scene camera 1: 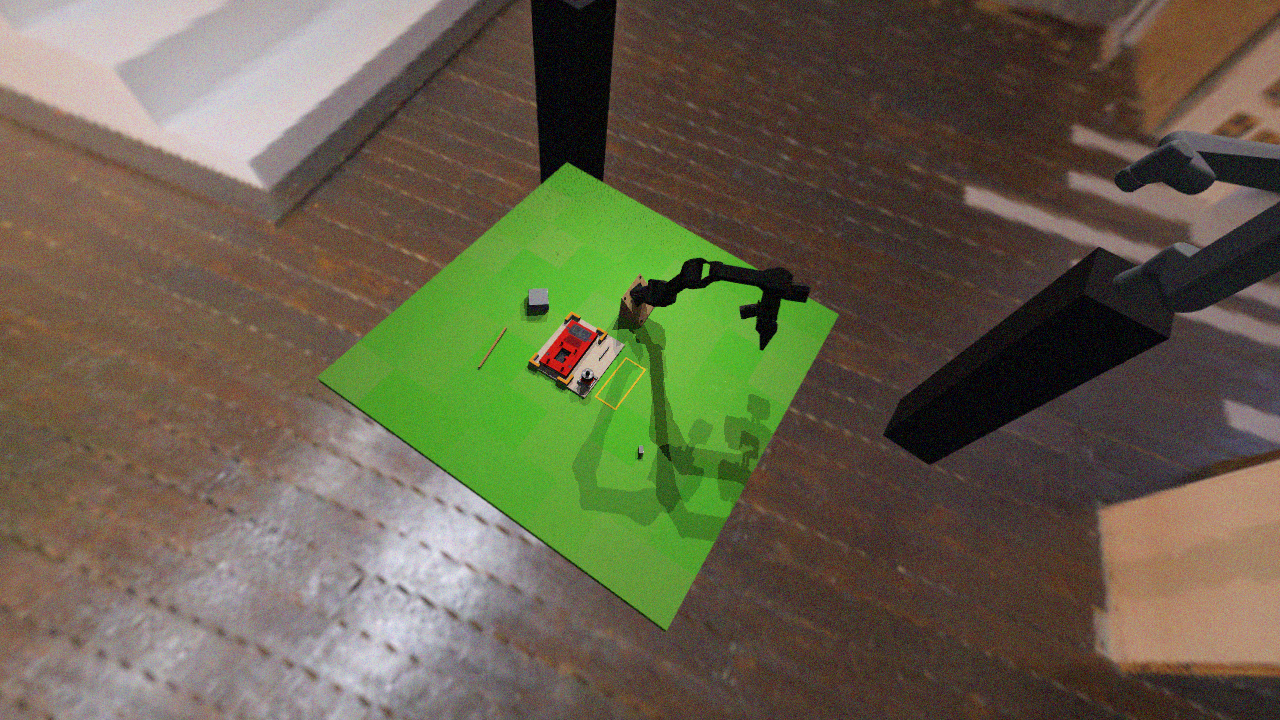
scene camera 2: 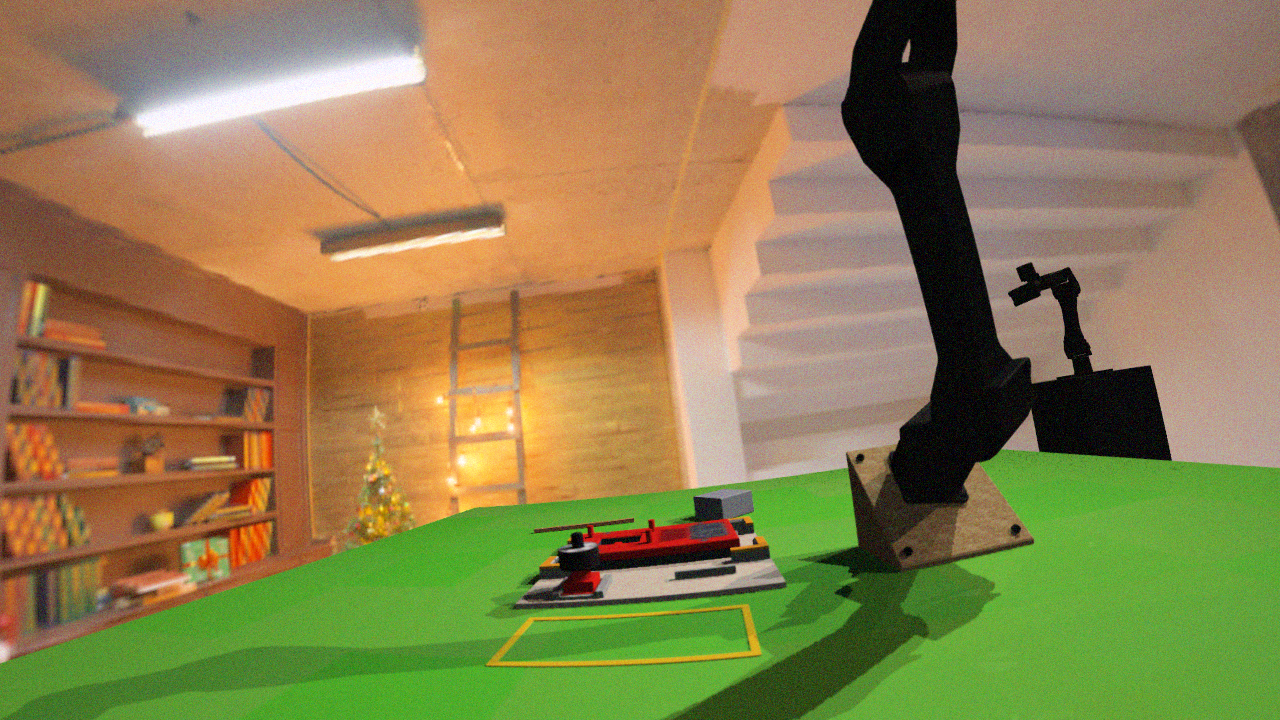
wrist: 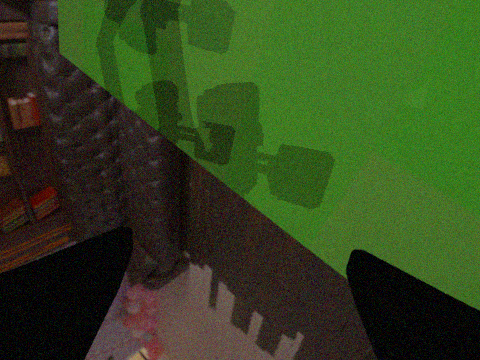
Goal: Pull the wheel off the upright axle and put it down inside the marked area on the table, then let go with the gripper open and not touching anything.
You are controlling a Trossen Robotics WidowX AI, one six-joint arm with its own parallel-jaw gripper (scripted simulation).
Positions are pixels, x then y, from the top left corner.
Labels:
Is my gripper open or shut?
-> Open.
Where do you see a grey base plate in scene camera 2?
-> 750,568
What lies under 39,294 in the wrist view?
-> My gripper.

